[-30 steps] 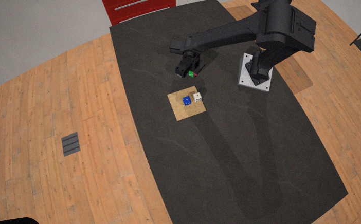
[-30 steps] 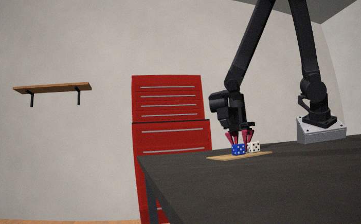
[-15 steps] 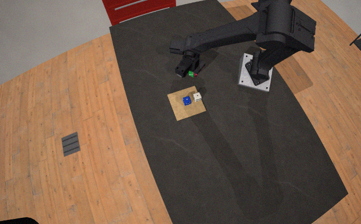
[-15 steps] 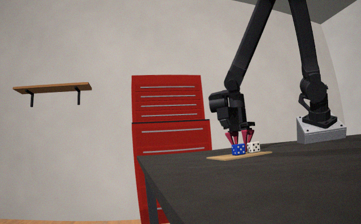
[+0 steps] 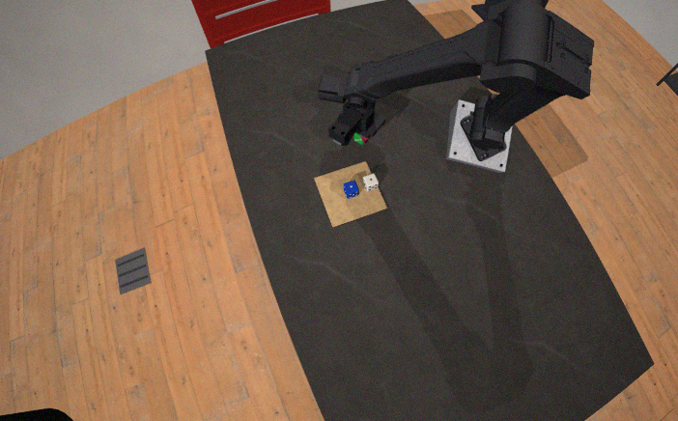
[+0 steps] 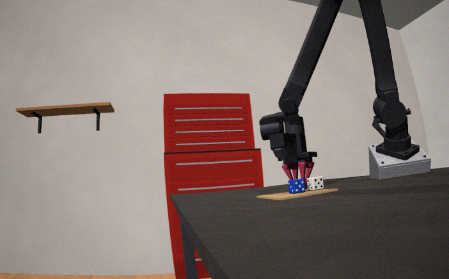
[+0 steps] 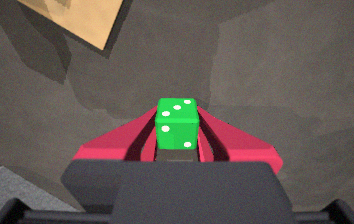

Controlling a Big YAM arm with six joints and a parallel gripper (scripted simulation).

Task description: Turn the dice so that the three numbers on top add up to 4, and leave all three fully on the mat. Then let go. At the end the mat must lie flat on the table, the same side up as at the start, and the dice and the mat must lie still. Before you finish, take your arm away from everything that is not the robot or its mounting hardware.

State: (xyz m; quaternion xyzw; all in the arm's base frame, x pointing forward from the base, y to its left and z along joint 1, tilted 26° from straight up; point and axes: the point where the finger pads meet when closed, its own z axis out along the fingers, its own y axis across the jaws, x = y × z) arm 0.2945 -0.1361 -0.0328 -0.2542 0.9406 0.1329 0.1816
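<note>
Right now my hand is right at the green die. The rest, counted from my hand: blue die (8 cm ahead, 14 cm to the left, 1 cm above); then white die (3 cm ahead, 14 cm to the left, 1 cm above); then tan mat (9 cm ahead, 14 cm to the left, 1 cm below).
</note>
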